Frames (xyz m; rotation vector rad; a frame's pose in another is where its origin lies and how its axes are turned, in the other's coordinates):
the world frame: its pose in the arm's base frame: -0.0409 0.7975 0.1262 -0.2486 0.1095 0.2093
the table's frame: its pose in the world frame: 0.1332 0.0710 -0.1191 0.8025 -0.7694 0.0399
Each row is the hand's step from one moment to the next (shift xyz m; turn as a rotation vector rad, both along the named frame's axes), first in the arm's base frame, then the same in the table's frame.
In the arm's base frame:
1: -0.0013 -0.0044 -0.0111 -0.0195 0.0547 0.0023
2: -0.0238 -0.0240 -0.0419 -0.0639 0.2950 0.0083
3: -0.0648 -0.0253 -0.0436 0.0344 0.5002 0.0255
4: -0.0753 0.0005 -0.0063 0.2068 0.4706 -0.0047
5: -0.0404 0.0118 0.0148 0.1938 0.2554 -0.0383
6: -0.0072 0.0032 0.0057 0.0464 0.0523 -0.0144
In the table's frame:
1: -0.0077 -0.0083 -0.0040 -0.0108 0.0514 -0.0249
2: -0.0451 -0.0293 -0.0029 -0.0271 0.2583 -0.1541
3: -0.0797 -0.0145 0.0136 0.0773 0.3857 -0.3120
4: -0.0652 0.0278 0.0263 0.1990 0.2782 -0.3837
5: -0.0238 0.0327 0.0189 0.1543 0.1005 -0.2652
6: -0.0024 0.0082 0.0047 0.0333 0.0147 -0.0614

